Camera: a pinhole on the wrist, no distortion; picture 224 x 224 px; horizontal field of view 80.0 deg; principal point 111.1 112.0 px. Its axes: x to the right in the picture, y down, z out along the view. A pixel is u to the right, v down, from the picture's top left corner.
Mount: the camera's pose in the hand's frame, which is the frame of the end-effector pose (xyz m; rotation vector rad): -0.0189 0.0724 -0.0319 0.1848 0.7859 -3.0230
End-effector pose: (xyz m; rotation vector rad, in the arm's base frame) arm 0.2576 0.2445 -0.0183 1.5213 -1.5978 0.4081
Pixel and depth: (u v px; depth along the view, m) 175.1 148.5 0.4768
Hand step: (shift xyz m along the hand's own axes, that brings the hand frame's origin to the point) -0.2933 -0.2693 0.2914
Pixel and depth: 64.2 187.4 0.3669
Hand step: 0.0771 -0.2893 0.2008
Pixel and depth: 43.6 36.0 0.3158
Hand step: 0.0971 0.0732 0.3477
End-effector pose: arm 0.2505 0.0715 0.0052 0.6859 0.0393 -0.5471
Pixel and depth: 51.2 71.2 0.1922
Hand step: 0.0430 0.0288 0.1733
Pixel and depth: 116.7 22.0 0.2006
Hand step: -0.0552 0.0932 0.2065
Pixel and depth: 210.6 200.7 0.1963
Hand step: -0.1805 -0.1344 0.0579
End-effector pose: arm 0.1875 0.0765 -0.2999 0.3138 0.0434 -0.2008
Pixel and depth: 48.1 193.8 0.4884
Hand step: 0.1683 -0.4305 0.2735
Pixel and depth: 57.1 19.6 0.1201
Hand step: 0.0125 0.0858 0.1182
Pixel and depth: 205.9 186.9 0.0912
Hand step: -0.0912 -0.0155 0.0148
